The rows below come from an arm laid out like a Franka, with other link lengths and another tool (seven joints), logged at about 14 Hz.
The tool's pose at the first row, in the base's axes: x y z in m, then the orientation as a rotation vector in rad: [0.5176, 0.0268, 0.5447, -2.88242, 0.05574, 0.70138]
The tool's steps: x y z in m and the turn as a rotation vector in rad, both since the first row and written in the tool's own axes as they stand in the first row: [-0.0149, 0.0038, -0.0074, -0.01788, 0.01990, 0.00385]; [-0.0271, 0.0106, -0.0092, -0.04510, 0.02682, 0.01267]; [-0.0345, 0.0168, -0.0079, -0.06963, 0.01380, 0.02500]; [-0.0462, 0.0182, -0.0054, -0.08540, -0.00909, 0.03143]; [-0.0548, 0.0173, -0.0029, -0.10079, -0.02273, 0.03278]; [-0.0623, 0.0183, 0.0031, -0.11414, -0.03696, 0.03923]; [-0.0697, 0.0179, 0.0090, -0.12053, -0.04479, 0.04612]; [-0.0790, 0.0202, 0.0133, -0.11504, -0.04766, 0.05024]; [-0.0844, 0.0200, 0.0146, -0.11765, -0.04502, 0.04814]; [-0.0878, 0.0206, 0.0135, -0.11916, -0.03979, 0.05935]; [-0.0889, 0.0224, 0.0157, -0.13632, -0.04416, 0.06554]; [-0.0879, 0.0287, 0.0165, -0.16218, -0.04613, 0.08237]
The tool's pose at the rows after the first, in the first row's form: [0.5074, 0.0217, 0.5574, -2.90729, 0.05791, 0.67735]; [0.4969, 0.0146, 0.5635, -2.93721, 0.06252, 0.67478]; [0.4892, 0.0087, 0.5648, -2.95801, 0.07064, 0.70147]; [0.4776, 0.0077, 0.5677, -2.96552, 0.07176, 0.73993]; [0.4689, 0.0090, 0.5696, -2.97506, 0.06668, 0.76395]; [0.4594, 0.0090, 0.5677, -2.98306, 0.06981, 0.78943]; [0.4502, 0.0104, 0.5660, -2.98700, 0.07688, 0.80390]; [0.4398, 0.0089, 0.5661, -2.98125, 0.08455, 0.80755]; [0.4345, 0.0093, 0.5675, -2.98449, 0.08087, 0.80390]; [0.4319, 0.0085, 0.5699, -2.98978, 0.09791, 0.79857]; [0.4298, 0.0071, 0.5682, -3.00519, 0.10085, 0.81049]; [0.4298, 0.0011, 0.5660, 3.02809, -0.11730, -0.82217]
